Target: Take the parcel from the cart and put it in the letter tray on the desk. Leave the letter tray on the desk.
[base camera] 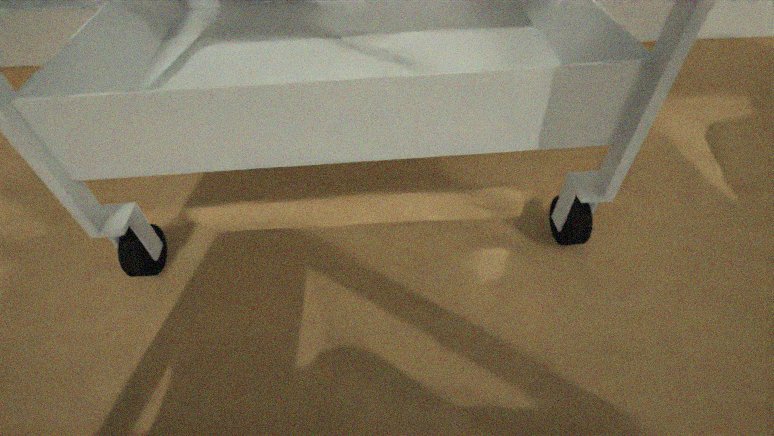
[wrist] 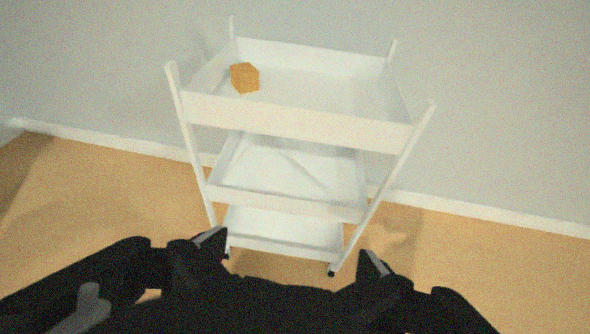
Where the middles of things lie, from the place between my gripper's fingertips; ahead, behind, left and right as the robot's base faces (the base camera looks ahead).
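My hand is 12 cm above the tan cardboard parcel (wrist: 244,77), and I find the hand 18 cm to the right of the parcel and 47 cm short of it.
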